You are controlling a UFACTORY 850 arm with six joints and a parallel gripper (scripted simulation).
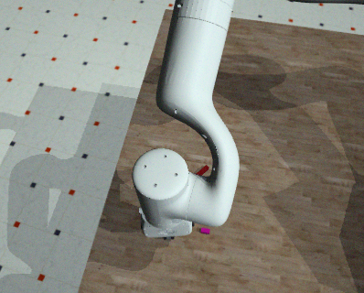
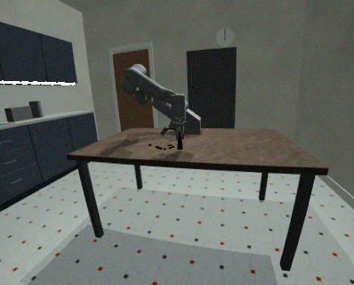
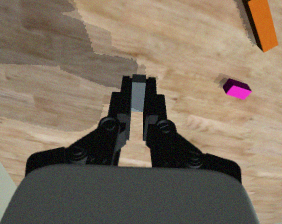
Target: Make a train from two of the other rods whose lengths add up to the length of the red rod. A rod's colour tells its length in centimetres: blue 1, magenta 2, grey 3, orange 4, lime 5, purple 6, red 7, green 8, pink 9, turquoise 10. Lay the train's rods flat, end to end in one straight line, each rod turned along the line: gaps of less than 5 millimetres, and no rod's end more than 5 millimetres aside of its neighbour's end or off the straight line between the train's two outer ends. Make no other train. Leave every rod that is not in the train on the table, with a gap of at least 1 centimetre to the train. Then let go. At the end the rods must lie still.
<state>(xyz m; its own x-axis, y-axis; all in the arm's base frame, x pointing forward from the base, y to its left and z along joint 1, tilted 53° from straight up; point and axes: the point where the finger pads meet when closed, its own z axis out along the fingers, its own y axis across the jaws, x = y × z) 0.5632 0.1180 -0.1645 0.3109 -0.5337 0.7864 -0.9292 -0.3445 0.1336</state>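
Now: the grey rod 20 mm below my hand. Also, from my hand: blue rod (110 mm to the right, 30 mm below, 10 mm behind); orange rod (80 mm to the right, 50 mm behind, 30 mm below); red rod (160 mm to the right, 30 mm below, 30 mm behind).
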